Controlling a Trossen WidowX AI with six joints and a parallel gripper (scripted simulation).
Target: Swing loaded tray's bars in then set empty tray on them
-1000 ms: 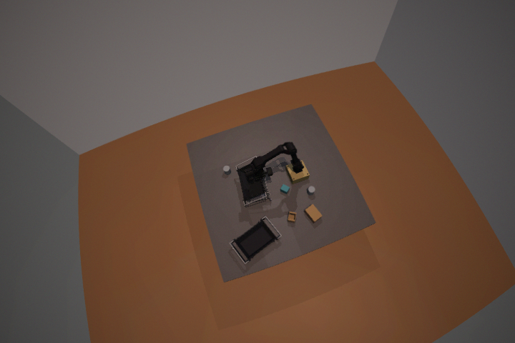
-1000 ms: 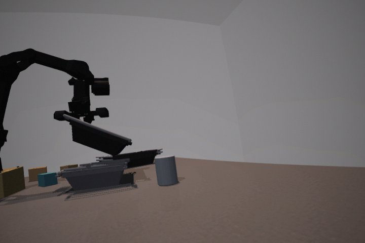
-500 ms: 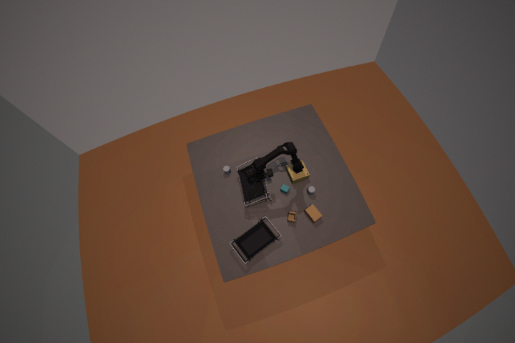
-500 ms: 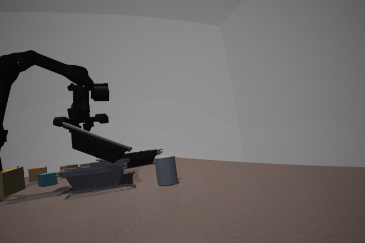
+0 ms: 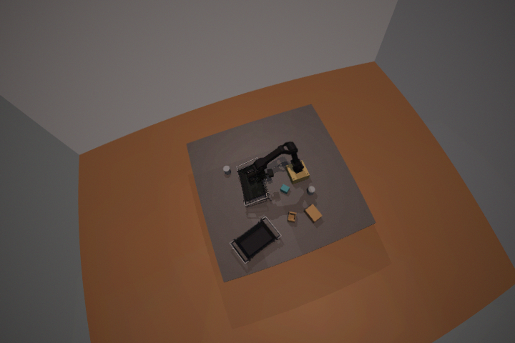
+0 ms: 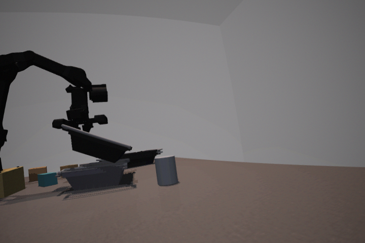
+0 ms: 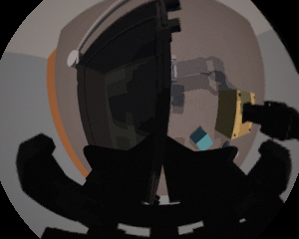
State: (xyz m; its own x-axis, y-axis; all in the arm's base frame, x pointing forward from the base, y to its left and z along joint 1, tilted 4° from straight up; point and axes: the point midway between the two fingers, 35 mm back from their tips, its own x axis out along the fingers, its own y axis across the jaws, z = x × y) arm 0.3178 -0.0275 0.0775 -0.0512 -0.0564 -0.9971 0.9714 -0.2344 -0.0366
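My gripper tip is 80 mm short of the black tray and 20 mm to the left of it. From my gripper tip the other things lie so: tan box: 350 mm to the left, 120 mm below, 80 mm behind; teal block: 150 mm behind, 120 mm to the left, 110 mm below; flat tan block: 410 mm to the left, 250 mm behind, 100 mm below.
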